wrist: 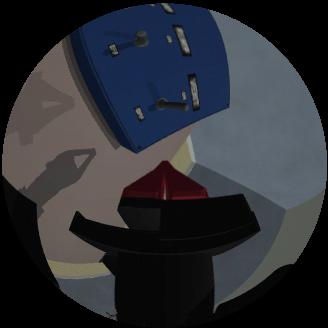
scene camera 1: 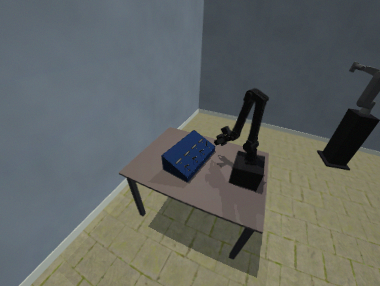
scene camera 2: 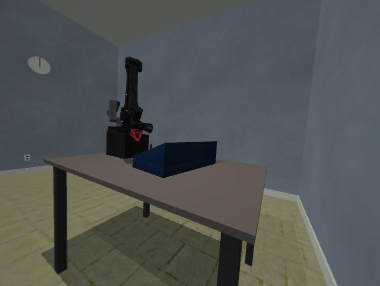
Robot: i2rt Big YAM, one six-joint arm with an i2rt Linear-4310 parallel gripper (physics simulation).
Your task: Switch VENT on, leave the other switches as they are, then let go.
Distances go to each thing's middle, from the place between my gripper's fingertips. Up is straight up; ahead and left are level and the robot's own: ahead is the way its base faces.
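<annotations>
I see the blue sloped switch box (scene camera 2: pixel 167 159), and it is 160 mm to the left of my hand, 210 mm ahead of it and 70 mm below it.
</annotations>
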